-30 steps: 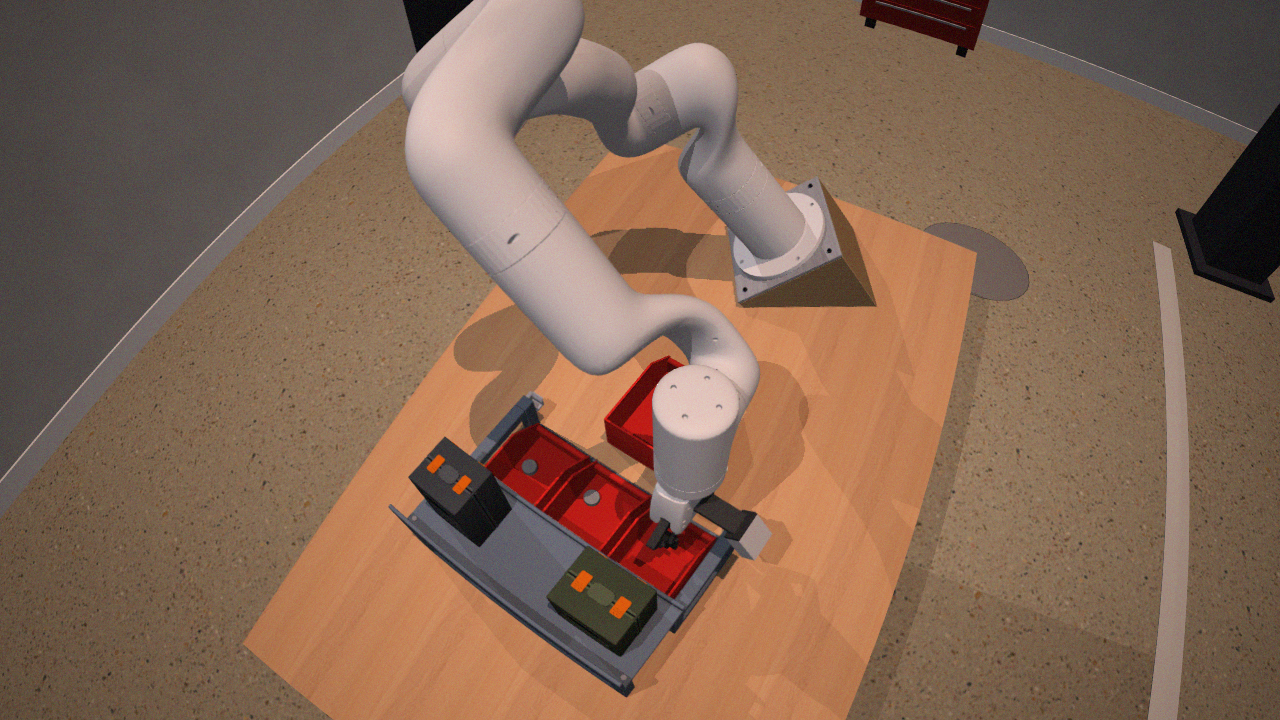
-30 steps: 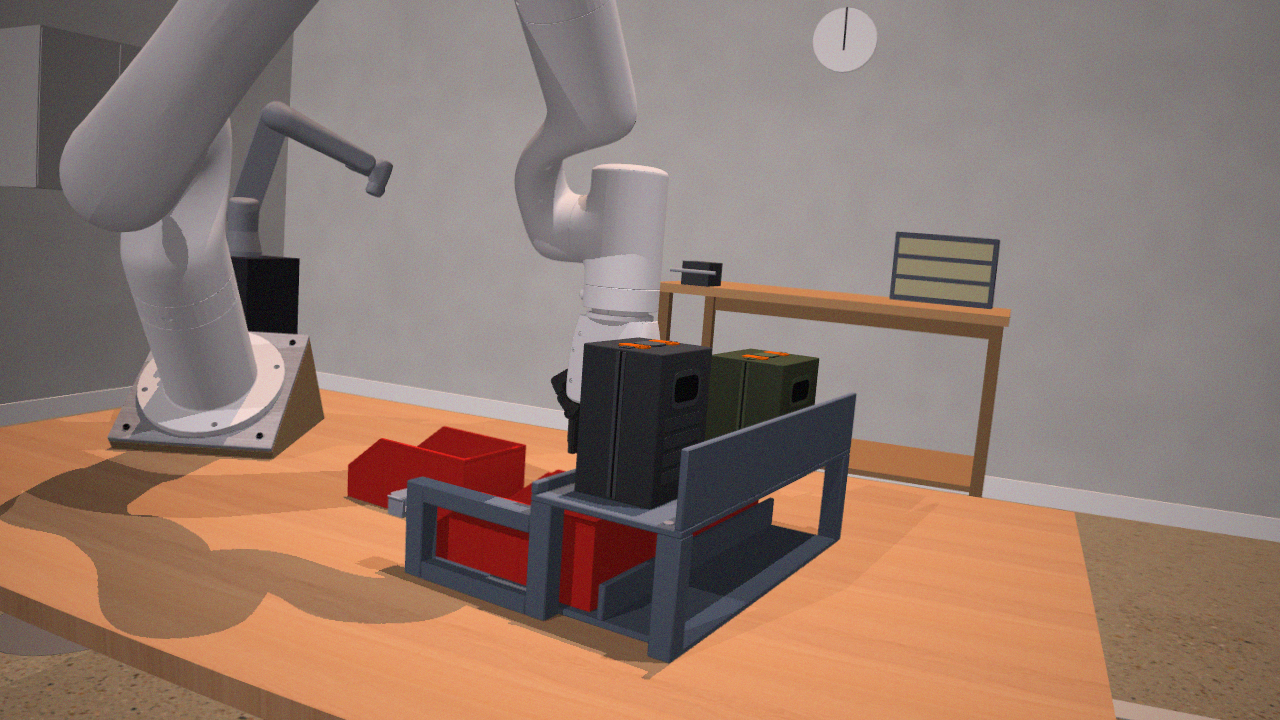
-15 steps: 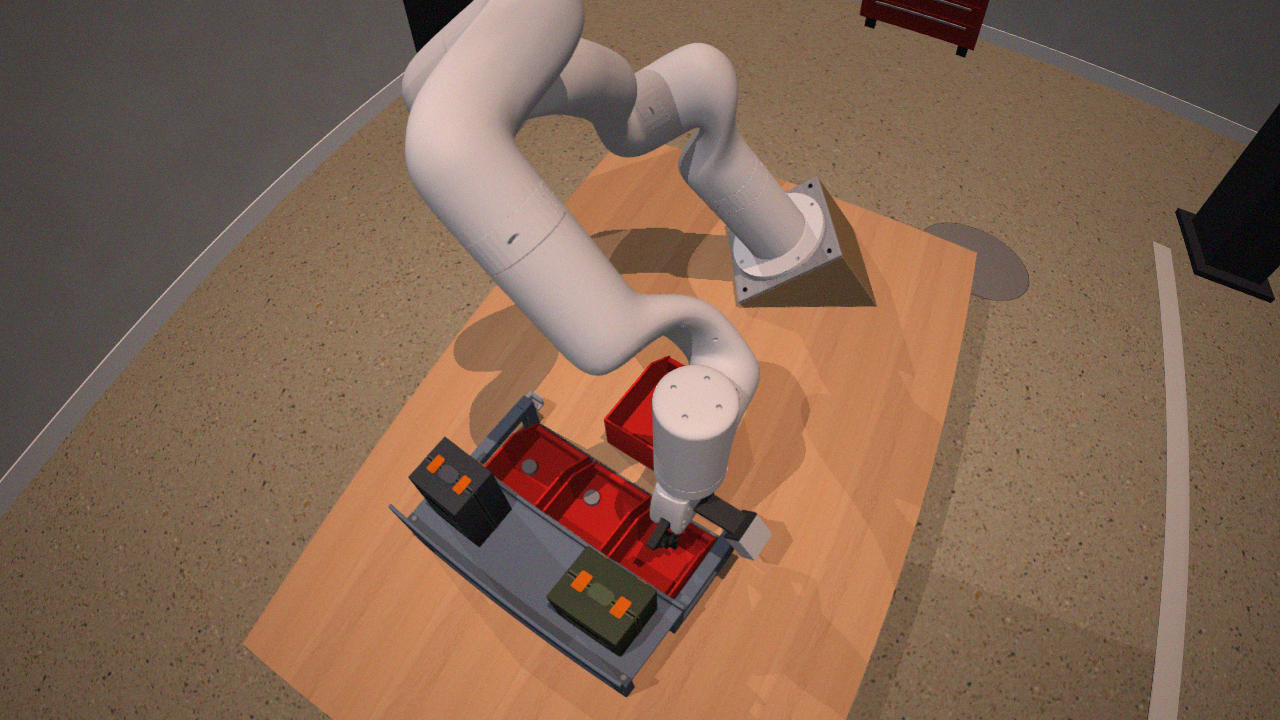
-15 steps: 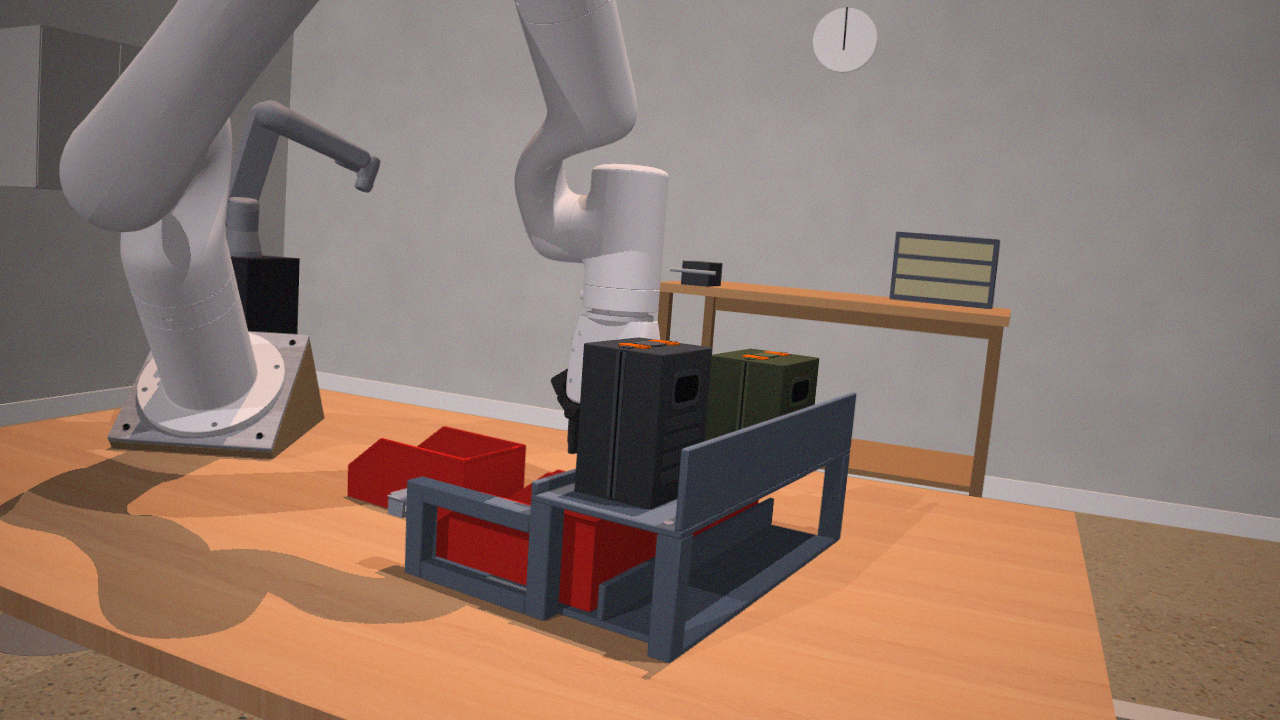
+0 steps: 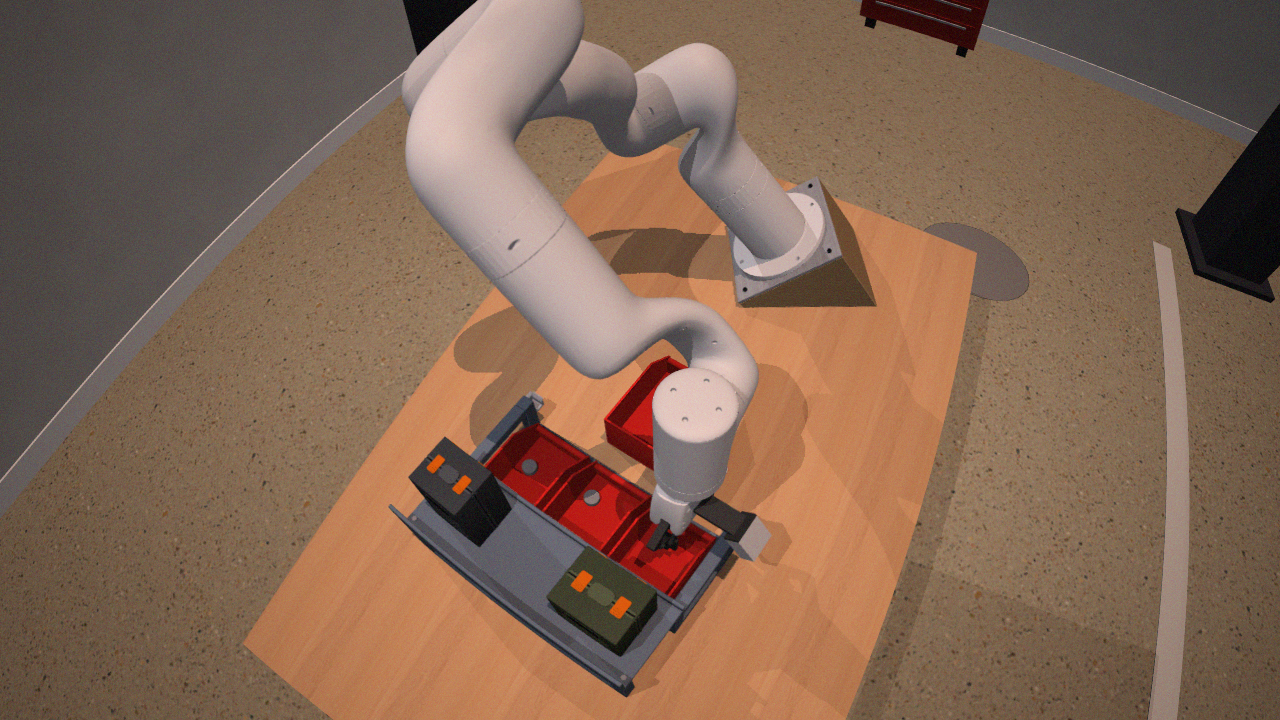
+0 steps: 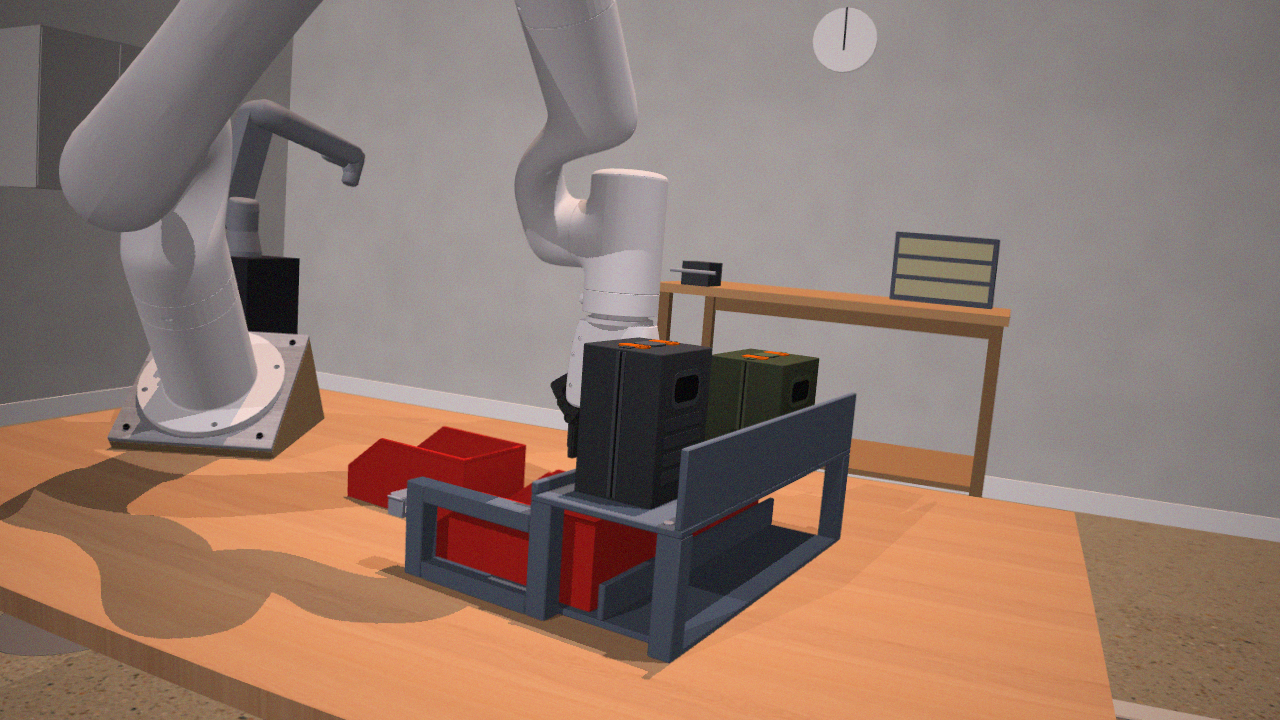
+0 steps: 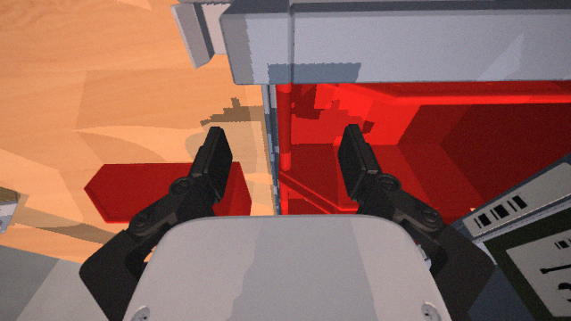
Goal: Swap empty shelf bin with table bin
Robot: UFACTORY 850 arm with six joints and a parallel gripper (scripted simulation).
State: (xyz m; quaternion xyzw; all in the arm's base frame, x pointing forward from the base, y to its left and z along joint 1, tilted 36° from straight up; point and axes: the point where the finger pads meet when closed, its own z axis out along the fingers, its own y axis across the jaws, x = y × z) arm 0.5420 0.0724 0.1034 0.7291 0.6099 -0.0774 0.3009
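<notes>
The shelf front lip is 40 mm behind my hand, 100 mm to the right of it and 50 mm below it. Also, from my hand: grey back panel 210 mm ahead, 170 mm to the right, 70 mm above; black case 110 mm ahead, 270 mm to the right, 100 mm above; green case 170 mm ahead, 40 mm to the right, 90 mm above.
</notes>
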